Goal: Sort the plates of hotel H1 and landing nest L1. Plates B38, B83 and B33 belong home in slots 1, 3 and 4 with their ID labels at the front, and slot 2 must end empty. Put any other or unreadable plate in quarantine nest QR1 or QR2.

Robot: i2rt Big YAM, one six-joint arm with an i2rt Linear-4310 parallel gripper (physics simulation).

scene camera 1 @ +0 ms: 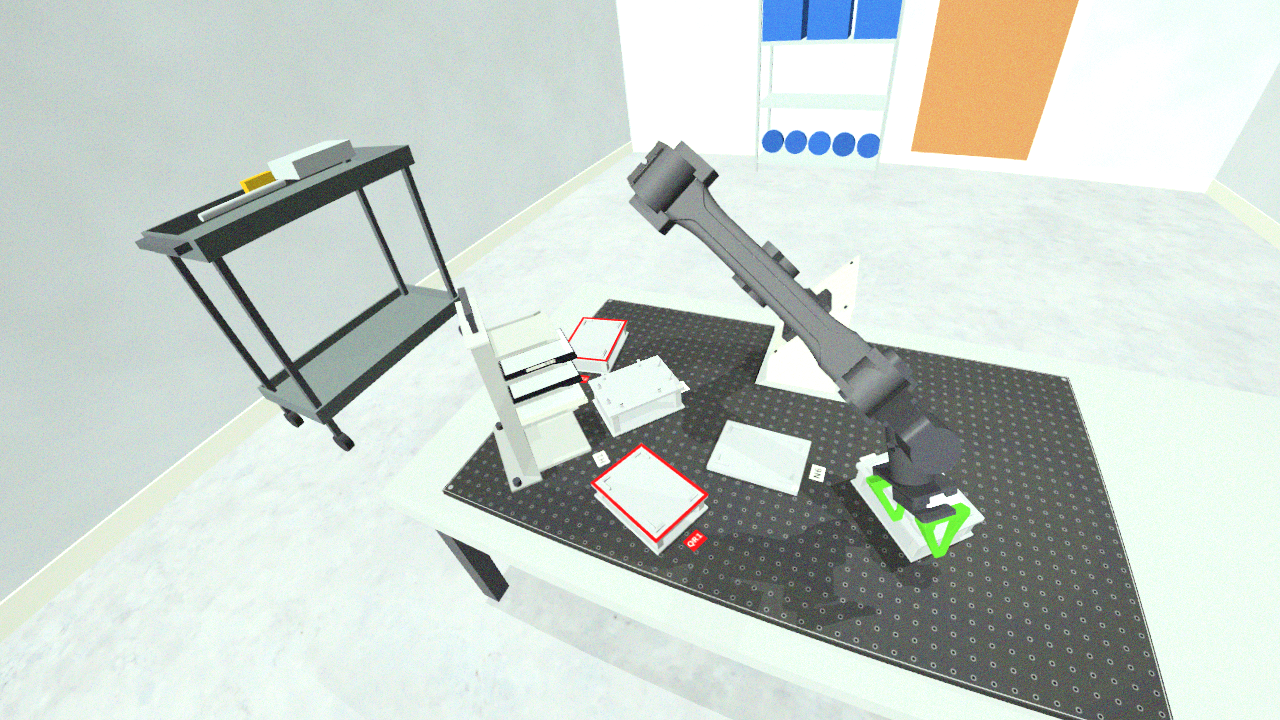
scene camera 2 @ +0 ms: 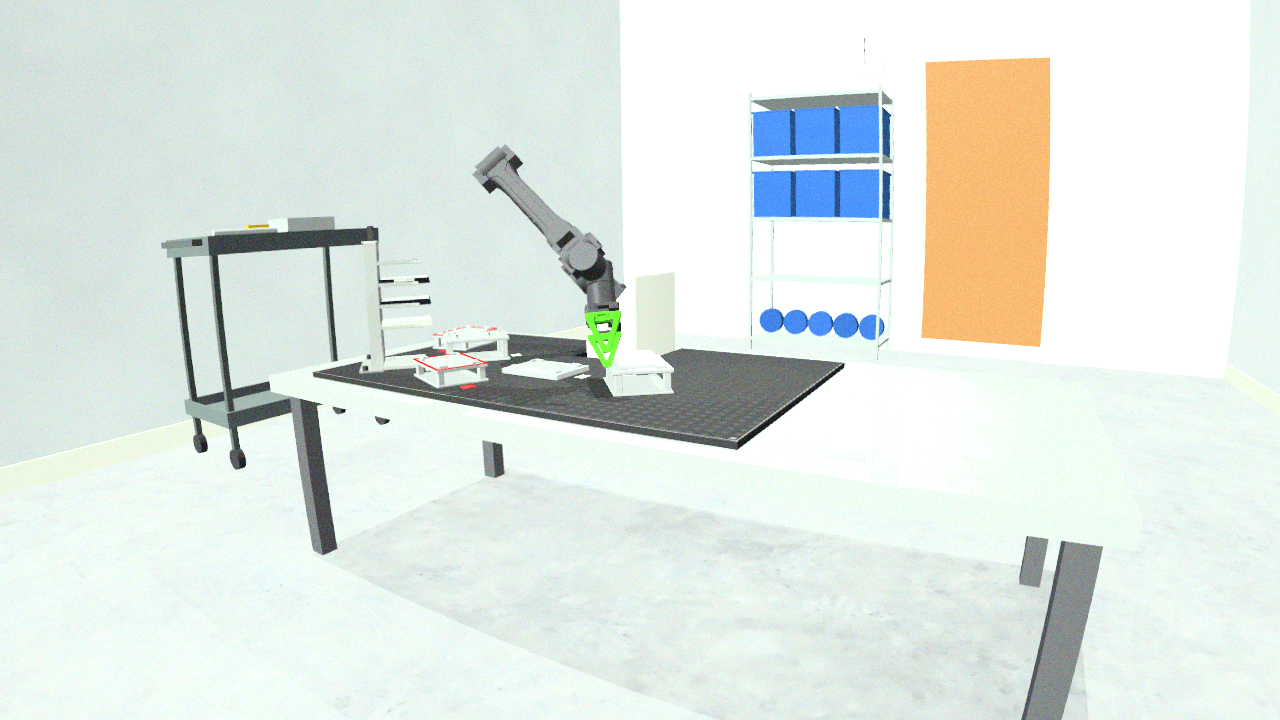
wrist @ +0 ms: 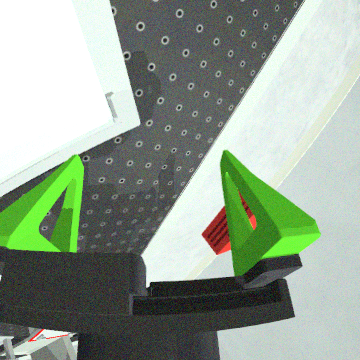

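Seen in the pictures: gripper, fingertip midpoint: (scene camera 1: 917, 537) (scene camera 2: 607, 360) (wrist: 149, 157); arm's base, origin of the base link: (scene camera 2: 623, 307).
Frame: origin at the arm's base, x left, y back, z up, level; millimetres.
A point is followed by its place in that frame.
Note:
My gripper (scene camera 1: 917, 535) {x 185, y -450, z -46 mm} (scene camera 2: 607, 363) {x 185, y -450, z -46 mm} (wrist: 149, 157) {x 185, y -450, z -46 mm} is open, its green fingers wide apart with nothing between them. In scene camera 1 it hangs over a raised white nest (scene camera 1: 964, 530) {x 277, y -386, z -101 mm} (scene camera 2: 640, 386) {x 217, y -368, z -113 mm} at the right; the arm covers part of it. Hotel H1 (scene camera 1: 503, 394) {x -455, y -439, z 90 mm} (scene camera 2: 372, 308) {x -460, y -444, z 36 mm} stands at the left with stacked levels. Two dark-edged pieces (scene camera 1: 542, 363) {x -419, y -365, z 101 mm} (scene camera 1: 547, 387) {x -422, y -367, z 47 mm} show in its middle levels; no ID is readable. Red-outlined nest QR1 (scene camera 1: 648, 492) {x -221, y -447, z -78 mm} (scene camera 2: 450, 361) {x -218, y -442, z -78 mm} is front left. Another red-outlined nest (scene camera 1: 597, 340) {x -473, y -70, z -79 mm} is behind the hotel. I cannot tell which nest is L1.
A white block-like stand with pins (scene camera 1: 638, 394) (scene camera 2: 474, 342) is right of the hotel. A low white slab (scene camera 1: 759, 456) {x -57, y -305, z -106 mm} (scene camera 2: 545, 368) {x -47, y -313, z -106 mm} lies between QR1 and the gripper. An upright white panel (scene camera 1: 836, 308) {x 48, y -41, z 56 mm} (scene camera 2: 655, 313) {x 83, y 20, z -15 mm} stands behind. A cart (scene camera 1: 308, 214) (scene camera 2: 290, 240) stands left of the table.

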